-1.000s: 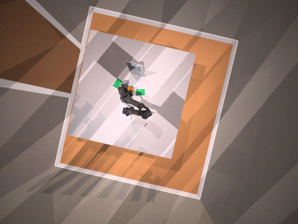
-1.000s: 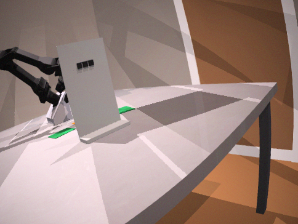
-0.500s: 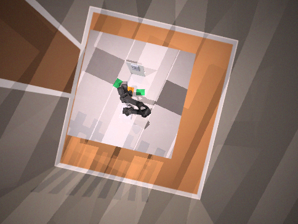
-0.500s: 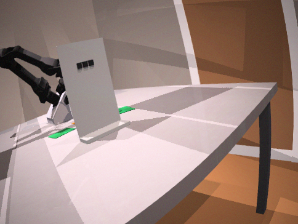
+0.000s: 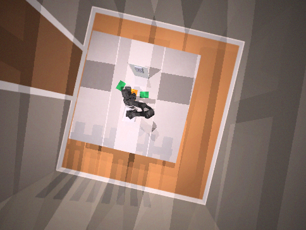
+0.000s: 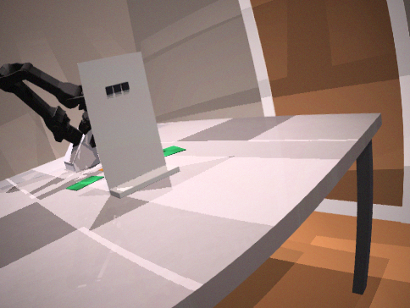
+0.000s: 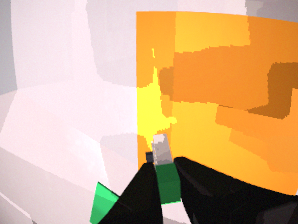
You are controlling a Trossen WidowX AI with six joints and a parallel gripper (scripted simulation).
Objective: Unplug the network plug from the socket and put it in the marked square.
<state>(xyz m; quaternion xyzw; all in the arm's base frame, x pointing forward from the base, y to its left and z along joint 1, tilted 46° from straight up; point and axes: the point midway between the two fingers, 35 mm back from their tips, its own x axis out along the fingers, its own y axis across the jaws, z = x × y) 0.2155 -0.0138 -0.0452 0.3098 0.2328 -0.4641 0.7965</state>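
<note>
My gripper tip is 6 cm above the orange square and 1 cm past it. Also, from my gripper tip: network plug (right at my gripper tip); then grey upright panel (21 cm ahead, 9 cm to the right, 8 cm above).
</note>
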